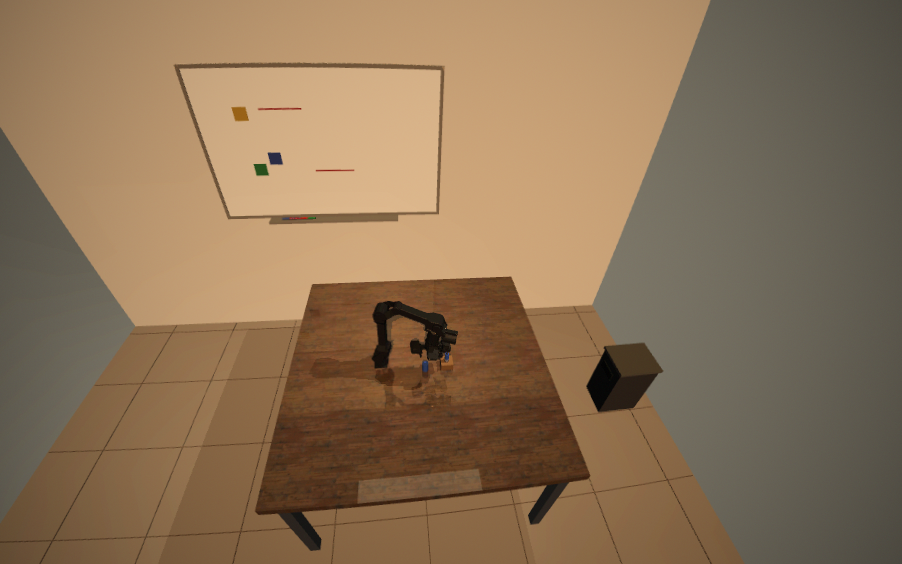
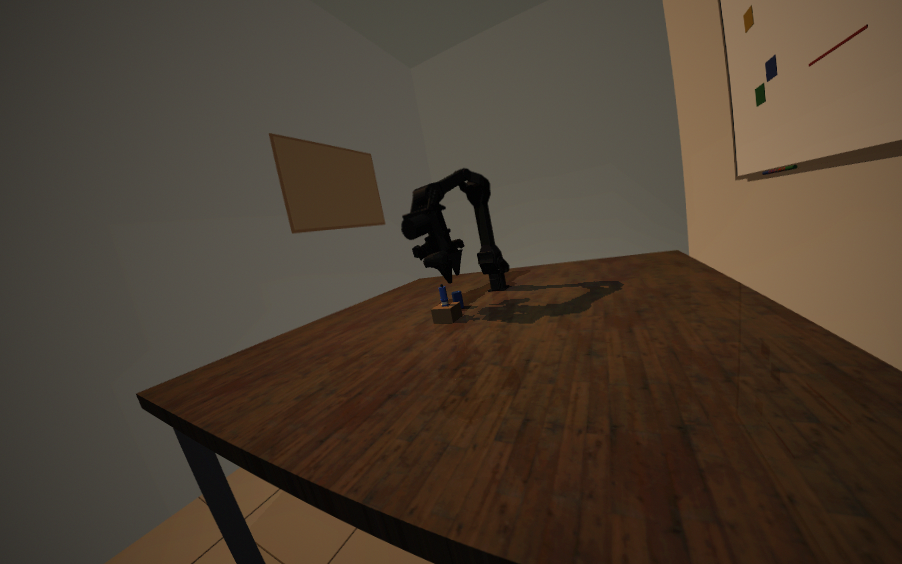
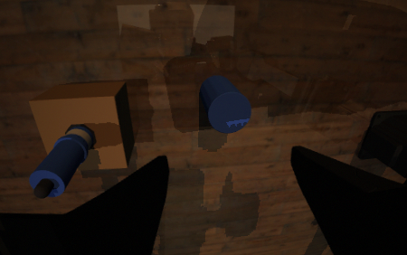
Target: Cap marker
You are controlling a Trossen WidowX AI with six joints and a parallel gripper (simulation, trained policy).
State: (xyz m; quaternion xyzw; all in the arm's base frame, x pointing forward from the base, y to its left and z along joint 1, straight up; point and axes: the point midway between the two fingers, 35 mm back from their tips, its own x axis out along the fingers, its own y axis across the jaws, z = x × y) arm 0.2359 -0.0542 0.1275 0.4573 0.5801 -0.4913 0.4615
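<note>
The blue cap lies 70 mm below my gripper tip, 10 mm to the right of it and 10 mm behind it. The rest, counted from my gripper tip: tan holder block 100 mm ahead, 70 mm below, 10 mm to the left.
</note>
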